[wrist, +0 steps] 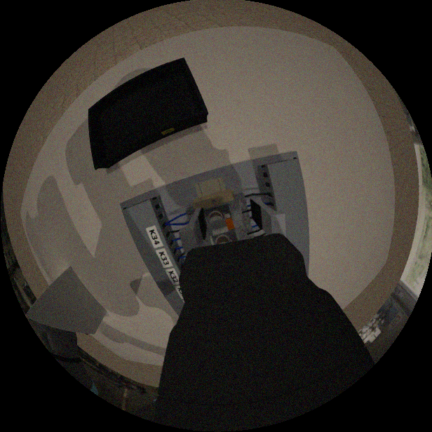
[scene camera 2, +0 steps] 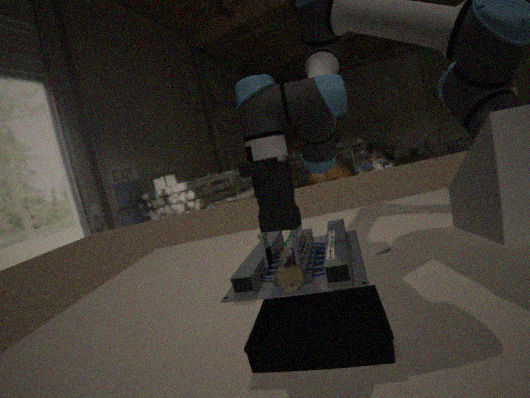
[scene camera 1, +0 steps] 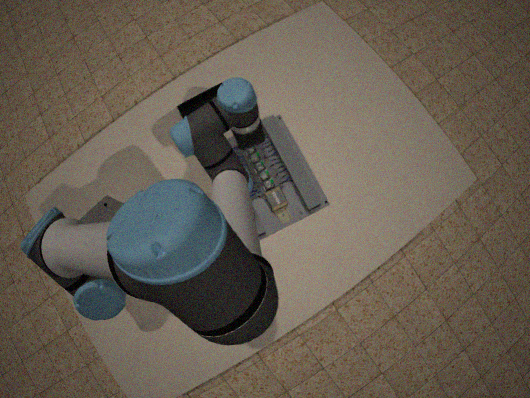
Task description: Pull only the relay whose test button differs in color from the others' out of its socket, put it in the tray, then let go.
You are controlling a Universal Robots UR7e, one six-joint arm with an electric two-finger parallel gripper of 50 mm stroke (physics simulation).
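Places are measured from the arm's base along level axes (x right, y up, z back), in metres.
Pixels of known places: gripper, fingertip midpoint: point(scene camera 2: 283, 264); arm's base, link origin: point(scene camera 2: 518, 143).
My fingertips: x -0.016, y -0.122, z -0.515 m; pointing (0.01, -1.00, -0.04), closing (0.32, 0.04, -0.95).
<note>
For each thing: its top centre in the pictures, then the offset to it from my fingertips. "pt": a spot on its surface instead.
- black tray, surface spot: point(scene camera 2: 320, 327) pt dy -0.038, dx -0.161, dz +0.036 m
- grey panel, surface spot: point(scene camera 1: 305, 165) pt dy -0.038, dx +0.156, dz -0.081 m
The relay with the orange test button point(wrist: 230, 223) sits in the end socket of the row, beside a beige end block point(wrist: 214, 199). In scene camera 1 it is hidden under the arm, where several relays with green buttons point(scene camera 1: 260, 165) show in the row. My gripper point(scene camera 2: 282, 254) point(wrist: 227, 212) is open and empty, pointing down, with one finger on each side of the orange-button relay. Whether the fingers touch it cannot be told. The black tray point(scene camera 1: 200, 100) point(scene camera 2: 320, 327) point(wrist: 145, 107) lies on the table off the panel's end, apart from the gripper.
The grey panel point(scene camera 1: 305, 165) point(wrist: 295, 200) carries raised wire ducts point(scene camera 2: 337, 250) on both sides of the relay row, with blue and black wires between. Labels K34 point(wrist: 154, 237) and K33 point(wrist: 164, 257) mark one duct. A grey block point(scene camera 2: 510, 175) point(wrist: 70, 302) stands to the side.
</note>
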